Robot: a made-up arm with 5 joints. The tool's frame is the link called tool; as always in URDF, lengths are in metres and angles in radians. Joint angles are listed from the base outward.
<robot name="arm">
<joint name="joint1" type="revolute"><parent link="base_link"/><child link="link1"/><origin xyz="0 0 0.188"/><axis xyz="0 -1 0"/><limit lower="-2.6" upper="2.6"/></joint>
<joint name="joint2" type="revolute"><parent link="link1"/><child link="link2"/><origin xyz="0.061 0.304 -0.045"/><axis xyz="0 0 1"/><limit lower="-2.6" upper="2.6"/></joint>
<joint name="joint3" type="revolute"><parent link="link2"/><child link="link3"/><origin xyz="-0.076 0.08 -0.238"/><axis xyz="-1 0 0"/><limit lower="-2.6" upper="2.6"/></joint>
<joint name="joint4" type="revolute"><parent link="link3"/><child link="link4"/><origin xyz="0.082 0.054 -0.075"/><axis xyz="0 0 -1"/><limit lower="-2.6" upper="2.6"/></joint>
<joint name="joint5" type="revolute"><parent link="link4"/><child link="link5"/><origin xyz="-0.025 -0.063 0.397"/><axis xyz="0 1 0"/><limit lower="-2.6" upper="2.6"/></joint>
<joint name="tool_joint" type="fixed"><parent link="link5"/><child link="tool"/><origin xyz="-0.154 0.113 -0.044"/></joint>
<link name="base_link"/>
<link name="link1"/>
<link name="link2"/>
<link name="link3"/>
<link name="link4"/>
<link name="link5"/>
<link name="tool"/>
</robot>
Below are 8 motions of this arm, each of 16 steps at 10 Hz.
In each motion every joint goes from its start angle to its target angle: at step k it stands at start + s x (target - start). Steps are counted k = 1, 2, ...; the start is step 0. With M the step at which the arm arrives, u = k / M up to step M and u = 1 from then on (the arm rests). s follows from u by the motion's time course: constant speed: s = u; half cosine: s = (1 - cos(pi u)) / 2; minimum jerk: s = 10 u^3 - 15 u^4 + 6 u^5.
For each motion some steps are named. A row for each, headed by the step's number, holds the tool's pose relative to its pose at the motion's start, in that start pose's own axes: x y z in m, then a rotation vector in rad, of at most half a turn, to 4 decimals.
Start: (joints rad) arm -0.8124 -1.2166 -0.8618 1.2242 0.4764
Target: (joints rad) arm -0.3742 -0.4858 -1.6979 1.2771 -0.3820
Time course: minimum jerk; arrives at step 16
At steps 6, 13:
6: 0.0675 -0.0131 0.0515 -0.0657 0.1284 0.1270
13: 0.2535 0.0582 0.0224 -0.2391 0.4119 0.4104

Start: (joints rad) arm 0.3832 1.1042 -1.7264 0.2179 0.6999
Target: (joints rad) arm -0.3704 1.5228 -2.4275 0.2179 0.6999
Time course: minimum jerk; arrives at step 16
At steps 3, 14, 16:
3: 0.0051 -0.0232 0.0067 0.0598 0.0314 0.0249
14: 0.2267 -0.4312 -0.2165 1.2456 0.5646 0.5517
16: 0.2314 -0.4345 -0.2257 1.2663 0.5730 0.5614

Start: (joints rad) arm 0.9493 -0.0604 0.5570 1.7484 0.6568
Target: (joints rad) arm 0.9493 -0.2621 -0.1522 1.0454 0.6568
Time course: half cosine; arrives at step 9
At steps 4, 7, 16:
4: 0.0566 0.0029 0.1049 -0.1632 0.2921 0.1414
7: 0.1654 -0.0130 0.2080 -0.2279 0.6289 0.3605
16: 0.1989 -0.0211 0.2277 -0.2229 0.7089 0.4236

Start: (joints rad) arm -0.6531 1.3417 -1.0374 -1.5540 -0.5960
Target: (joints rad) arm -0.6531 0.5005 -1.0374 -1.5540 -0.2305
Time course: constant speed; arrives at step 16
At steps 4, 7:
4: -0.0046 0.0288 0.0017 -0.2103 0.0880 0.0035
7: -0.0075 0.0523 -0.0013 -0.3683 0.1528 -0.0064

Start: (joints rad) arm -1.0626 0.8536 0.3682 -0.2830 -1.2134
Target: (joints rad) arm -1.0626 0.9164 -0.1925 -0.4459 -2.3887
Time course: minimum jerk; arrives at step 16
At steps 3, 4, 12, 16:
3: 0.0043 -0.0044 -0.0057 0.0186 -0.0661 -0.0210
4: 0.0097 -0.0092 -0.0119 0.0381 -0.1404 -0.0459
12: 0.1369 -0.1024 -0.0462 0.1250 -1.2110 -0.5282
16: 0.1541 -0.1227 -0.0412 0.1047 -1.3466 -0.6048

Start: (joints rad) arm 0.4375 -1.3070 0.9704 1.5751 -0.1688
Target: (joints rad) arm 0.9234 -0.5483 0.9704 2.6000 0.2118
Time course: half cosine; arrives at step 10
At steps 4, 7, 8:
4: 0.0770 -0.0429 0.1026 0.1937 0.3291 -0.2793
7: 0.2263 -0.1292 0.1826 0.4296 0.8426 -0.6364
8: 0.2674 -0.1558 0.1881 0.4837 0.9811 -0.7226

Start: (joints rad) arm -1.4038 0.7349 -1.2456 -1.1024 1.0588
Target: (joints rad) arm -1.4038 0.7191 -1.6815 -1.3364 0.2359
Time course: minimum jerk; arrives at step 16
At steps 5, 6, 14, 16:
5: -0.0013 -0.0203 -0.0528 -0.0170 -0.2200 0.0492
6: 0.0018 -0.0308 -0.0798 -0.0239 -0.3369 0.0753
14: 0.0902 -0.0952 -0.2371 -0.0322 -1.2134 0.2750
16: 0.0932 -0.0962 -0.2395 -0.0315 -1.2334 0.2796

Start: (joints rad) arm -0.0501 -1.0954 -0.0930 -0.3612 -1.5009
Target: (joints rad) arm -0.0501 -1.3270 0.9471 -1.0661 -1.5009
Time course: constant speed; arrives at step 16
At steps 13, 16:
13: -0.1194 0.0673 -0.0592 0.3095 0.5606 0.6600
16: -0.1508 0.0662 -0.0696 0.3682 0.7581 0.7488

